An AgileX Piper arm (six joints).
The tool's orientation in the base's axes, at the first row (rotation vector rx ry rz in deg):
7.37 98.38 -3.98
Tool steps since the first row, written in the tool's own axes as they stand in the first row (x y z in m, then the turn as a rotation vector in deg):
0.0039 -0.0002 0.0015 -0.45 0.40 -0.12
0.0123 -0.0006 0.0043 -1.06 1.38 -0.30
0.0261 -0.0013 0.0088 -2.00 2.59 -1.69
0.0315 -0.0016 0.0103 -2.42 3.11 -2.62
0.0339 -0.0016 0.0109 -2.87 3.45 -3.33
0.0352 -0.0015 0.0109 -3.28 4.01 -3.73
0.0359 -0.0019 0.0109 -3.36 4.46 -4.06
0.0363 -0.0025 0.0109 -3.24 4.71 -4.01
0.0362 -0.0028 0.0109 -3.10 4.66 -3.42
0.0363 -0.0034 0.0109 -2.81 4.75 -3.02
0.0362 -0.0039 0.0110 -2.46 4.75 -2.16
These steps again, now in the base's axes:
0.0009 -0.0002 -0.0041 0.00 0.39 0.47
0.0024 -0.0005 -0.0128 0.03 1.36 1.13
0.0047 -0.0011 -0.0272 -1.04 2.68 2.30
0.0053 -0.0014 -0.0327 -1.83 3.29 2.87
0.0056 -0.0013 -0.0352 -2.42 3.69 3.43
0.0054 -0.0012 -0.0365 -2.68 4.27 3.91
0.0052 -0.0015 -0.0372 -2.94 4.76 4.05
0.0051 -0.0021 -0.0376 -2.87 5.00 3.93
0.0051 -0.0024 -0.0375 -2.32 4.89 3.70
0.0050 -0.0030 -0.0376 -1.96 4.94 3.36
0.0050 -0.0035 -0.0375 -1.17 4.86 2.89

